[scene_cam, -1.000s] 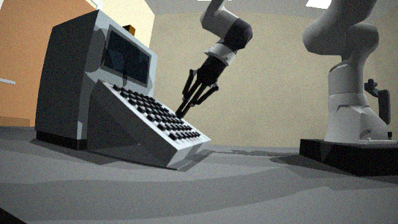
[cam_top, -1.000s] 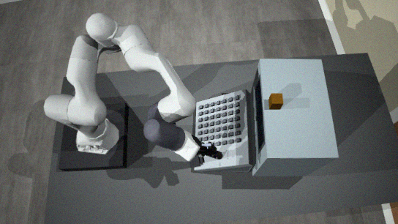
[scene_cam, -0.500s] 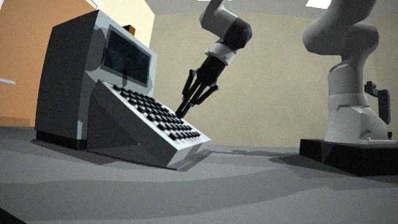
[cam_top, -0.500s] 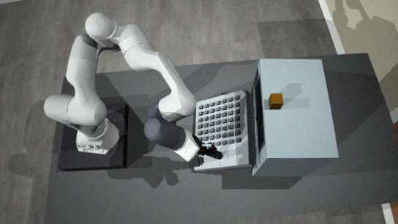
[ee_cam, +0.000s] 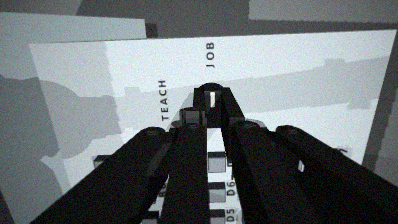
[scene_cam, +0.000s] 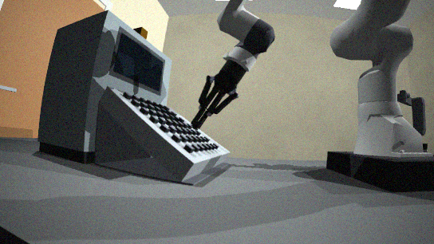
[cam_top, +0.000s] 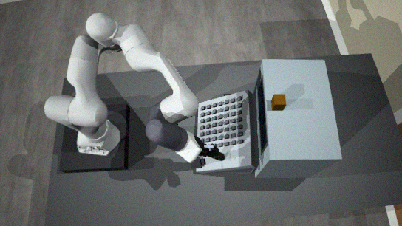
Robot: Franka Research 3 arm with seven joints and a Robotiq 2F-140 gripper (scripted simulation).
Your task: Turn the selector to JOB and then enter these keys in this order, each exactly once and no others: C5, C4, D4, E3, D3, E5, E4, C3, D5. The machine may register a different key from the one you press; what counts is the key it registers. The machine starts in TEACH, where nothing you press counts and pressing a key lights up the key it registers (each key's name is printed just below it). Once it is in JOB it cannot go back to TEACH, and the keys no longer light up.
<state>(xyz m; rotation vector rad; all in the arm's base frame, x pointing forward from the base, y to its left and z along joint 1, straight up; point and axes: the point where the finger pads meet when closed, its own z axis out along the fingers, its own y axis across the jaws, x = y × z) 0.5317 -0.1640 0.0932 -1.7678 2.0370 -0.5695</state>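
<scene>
Right now the black selector knob is 20 mm below my hand, 10 mm to the right of it and 10 mm ahead of it. The rest, counted from my hand: C6 key: 90 mm to the left, 50 mm ahead, 10 mm below; E6 key: 90 mm to the left, 50 mm below; D6 key: 90 mm to the left, 30 mm below, 30 mm ahead.
</scene>
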